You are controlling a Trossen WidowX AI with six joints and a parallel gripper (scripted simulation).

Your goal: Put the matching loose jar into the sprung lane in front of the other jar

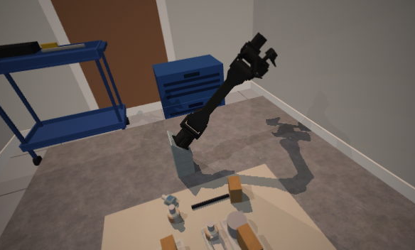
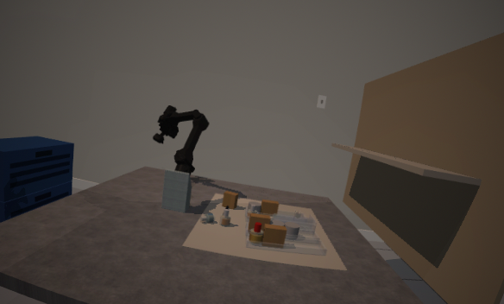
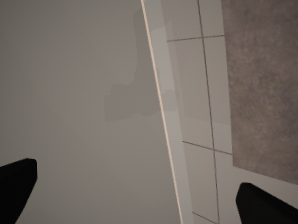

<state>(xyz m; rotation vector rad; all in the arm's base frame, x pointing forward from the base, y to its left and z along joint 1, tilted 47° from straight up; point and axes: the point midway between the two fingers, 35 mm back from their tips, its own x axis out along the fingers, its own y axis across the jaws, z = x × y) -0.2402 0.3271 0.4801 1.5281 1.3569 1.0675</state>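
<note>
Right now my gripper tip is 670 mm short of the grey pusher plate, 650 mm to the left of it and 180 mm above it. The rest, counted from my gripper tip: black strip 440 mm ahead, 570 mm to the right, 220 mm below; then brown block 460 mm ahead, 480 mm to the right, 190 mm below; then beige mat 620 mm ahead, 640 mm to the right, 230 mm below.
</note>
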